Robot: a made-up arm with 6 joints.
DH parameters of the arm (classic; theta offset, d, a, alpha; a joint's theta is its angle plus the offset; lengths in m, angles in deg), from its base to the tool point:
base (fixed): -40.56 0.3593 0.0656 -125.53
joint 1: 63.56 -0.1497 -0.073 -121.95
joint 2: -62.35 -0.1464 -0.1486 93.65
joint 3: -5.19 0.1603 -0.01 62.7
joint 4: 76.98 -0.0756 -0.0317 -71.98
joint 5: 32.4 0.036 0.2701 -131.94
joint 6: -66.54 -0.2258 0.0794 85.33
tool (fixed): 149.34 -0.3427 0 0
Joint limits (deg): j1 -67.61..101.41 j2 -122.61..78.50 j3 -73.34..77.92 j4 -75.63..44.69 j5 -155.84..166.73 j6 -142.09..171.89
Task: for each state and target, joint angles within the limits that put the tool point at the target. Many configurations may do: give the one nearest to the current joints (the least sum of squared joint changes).
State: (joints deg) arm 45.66 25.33 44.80 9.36 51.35 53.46
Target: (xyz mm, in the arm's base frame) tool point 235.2 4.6 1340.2
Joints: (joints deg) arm 17.45 18.07 65.83 11.38 44.13 15.97
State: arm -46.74 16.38 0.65 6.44 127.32 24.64
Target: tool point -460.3 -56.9 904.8
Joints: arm -44.43 58.50 7.88 1.66 136.64 42.78
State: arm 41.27 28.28 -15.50 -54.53 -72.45 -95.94
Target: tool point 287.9 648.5 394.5
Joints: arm -1.55 47.25 -24.80 -28.08 -80.35 -61.31
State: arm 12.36 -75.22 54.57 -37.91 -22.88 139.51
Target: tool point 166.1 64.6 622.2
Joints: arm 16.38 -51.98 62.99 -75.03 -6.69 114.91
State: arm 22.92 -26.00 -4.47 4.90 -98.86 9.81
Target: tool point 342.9 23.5 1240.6
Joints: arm -1.52 -45.86 -11.37 14.25 -60.86 -0.93
